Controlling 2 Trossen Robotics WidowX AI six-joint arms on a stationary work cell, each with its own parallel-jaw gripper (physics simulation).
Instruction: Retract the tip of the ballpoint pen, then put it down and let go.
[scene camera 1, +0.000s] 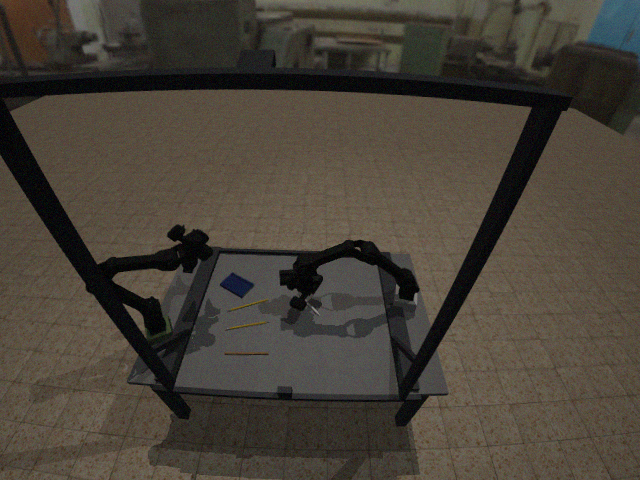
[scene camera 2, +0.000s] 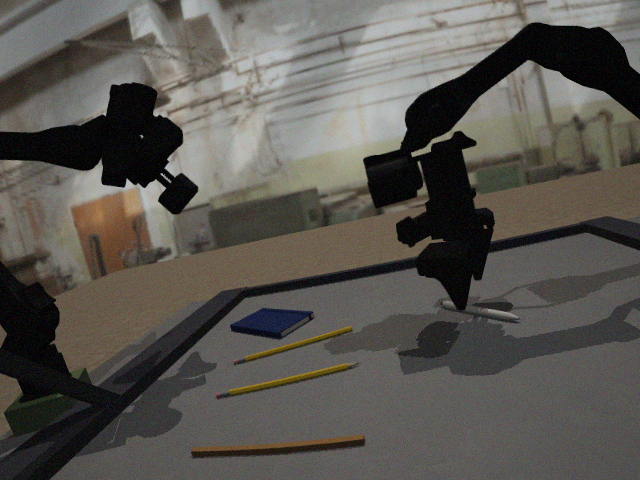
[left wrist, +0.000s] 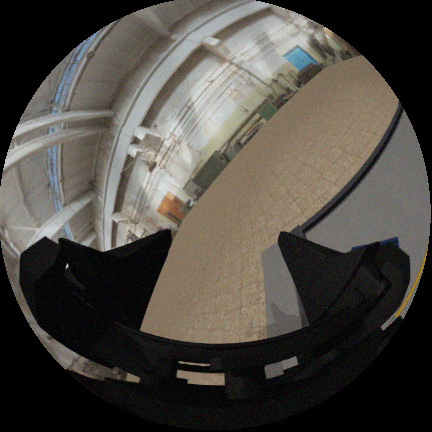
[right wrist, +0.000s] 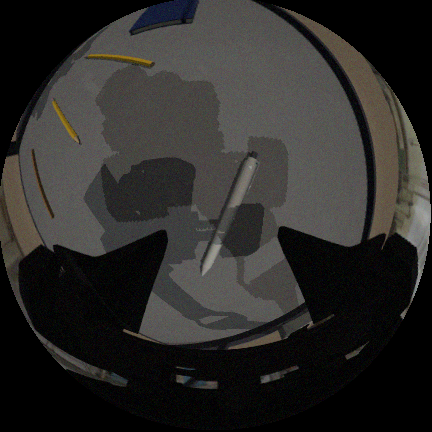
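The left gripper (scene camera 2: 162, 174), visible in the left wrist view too (left wrist: 226, 236), holds nothing and is open. The right gripper (scene camera 2: 470, 293) also appears in the right wrist view (right wrist: 223, 234). On the table rests a blue notebook (scene camera 2: 276, 323). A green object (scene camera 2: 31, 416) and a black frame post (scene camera 1: 538, 128) are visible, as is a dark raised rim (scene camera 2: 57, 443); the rim appears in scene camera 1 (scene camera 1: 173, 355) and in the right wrist view (right wrist: 353, 98) too.
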